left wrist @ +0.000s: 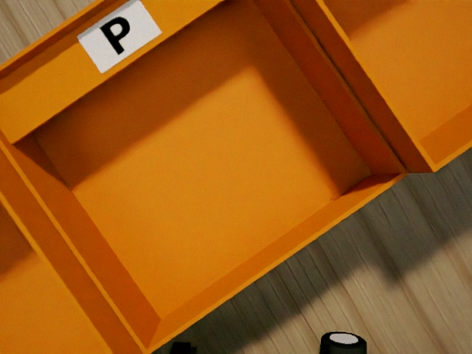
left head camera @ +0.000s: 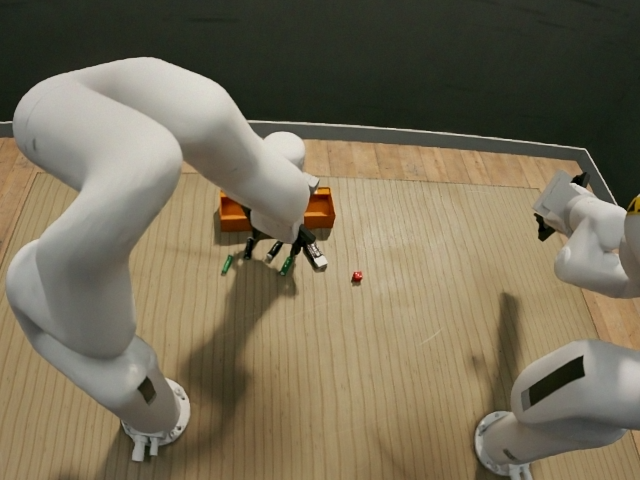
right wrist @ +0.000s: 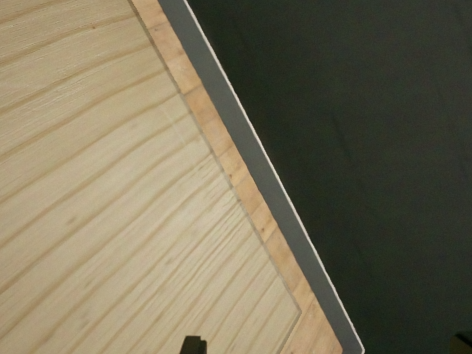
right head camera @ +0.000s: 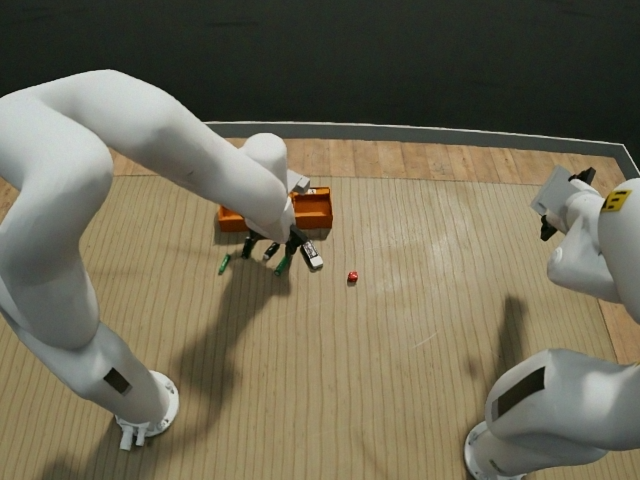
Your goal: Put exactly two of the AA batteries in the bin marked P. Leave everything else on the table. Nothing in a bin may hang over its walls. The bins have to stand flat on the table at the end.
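Seen in the pictures: left gripper, between the fingertips: (left head camera: 276, 243) (right head camera: 273, 243); left arm's base, origin of its link: (left head camera: 155, 411) (right head camera: 147, 404); right arm's base, origin of its link: (left head camera: 503, 443) (right head camera: 495, 453).
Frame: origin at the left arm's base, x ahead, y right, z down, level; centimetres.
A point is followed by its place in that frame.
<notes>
The orange bin marked P (left wrist: 280, 247) @(x 42.1, y 20.2, z -2.1 cm) is empty in the left wrist view; the left arm mostly covers it in the head views. A black AA battery (left head camera: 274, 250) @(x 35.5, y 19.5, z -1.3 cm) (right head camera: 270, 251) @(x 35.2, y 19.5, z -1.4 cm) (left wrist: 344, 342) @(x 38.4, y 20.7, z -1.1 cm) lies in front of it. Another black battery (left head camera: 248, 249) @(x 35.2, y 14.0, z -1.4 cm) (right head camera: 247, 248) @(x 35.6, y 14.3, z -1.3 cm) lies to its left, a green AA battery (left head camera: 286, 265) @(x 31.6, y 22.2, z -1.9 cm) (right head camera: 282, 264) @(x 31.9, y 22.4, z -1.8 cm) to its right, and a smaller green battery (left head camera: 226, 264) @(x 31.3, y 9.7, z -1.0 cm) (right head camera: 224, 264) @(x 31.3, y 9.9, z -0.9 cm) at the far left. My left gripper (left head camera: 273, 246) @(x 37.3, y 19.8, z -1.2 cm) (right head camera: 270, 245) @(x 37.3, y 19.8, z -1.2 cm) is open, low over the middle black battery. My right gripper (left head camera: 562, 205) @(x 42.9, y 79.1, z -17.6 cm) (right head camera: 566, 202) @(x 42.9, y 79.1, z -17.6 cm) (right wrist: 327, 345) @(x 42.9, y 79.1, z -17.6 cm) is open and empty, far right.
Further orange bins adjoin P on both sides: a left bin (left head camera: 235, 225) @(x 40.6, y 10.6, z -2.3 cm) (right head camera: 233, 226) @(x 40.6, y 10.4, z -2.0 cm) and a right bin (left head camera: 319, 222) @(x 43.3, y 29.1, z -2.2 cm) (right head camera: 315, 223) @(x 43.2, y 28.6, z -1.9 cm). A black and white eraser (left head camera: 316, 256) @(x 34.7, y 28.5, z -1.3 cm) (right head camera: 312, 255) @(x 35.0, y 28.5, z -1.3 cm) lies beside the left gripper's right finger. A red die (left head camera: 357, 276) @(x 30.3, y 37.2, z -1.6 cm) (right head camera: 352, 276) @(x 30.3, y 37.2, z -1.6 cm) lies farther right.
</notes>
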